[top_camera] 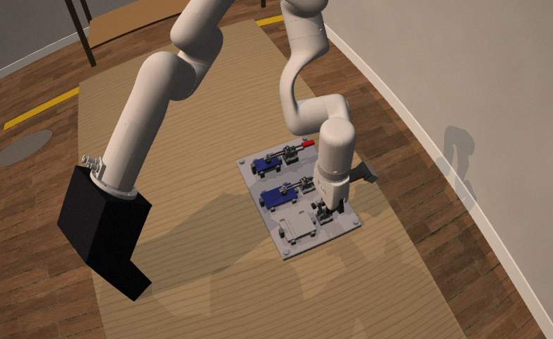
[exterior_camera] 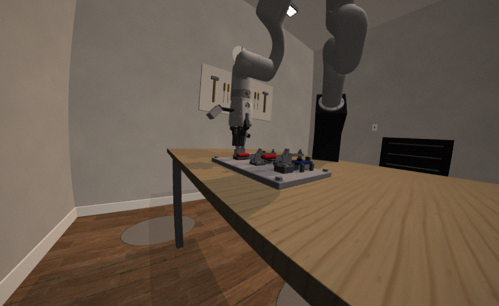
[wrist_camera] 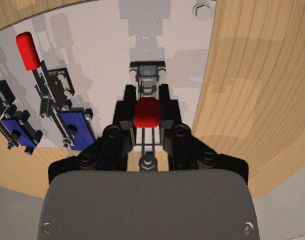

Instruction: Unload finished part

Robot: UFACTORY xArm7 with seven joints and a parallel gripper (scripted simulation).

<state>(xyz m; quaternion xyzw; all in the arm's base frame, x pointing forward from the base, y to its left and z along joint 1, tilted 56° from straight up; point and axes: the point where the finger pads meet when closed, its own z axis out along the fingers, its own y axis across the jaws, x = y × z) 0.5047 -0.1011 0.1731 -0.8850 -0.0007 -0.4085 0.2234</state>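
My gripper is now 100 mm past the grey finished part, 30 mm to the left of it and 60 mm above it. The rest, counted from my hand: grey fixture plate (70 mm behind, 100 mm to the left, 80 mm below).
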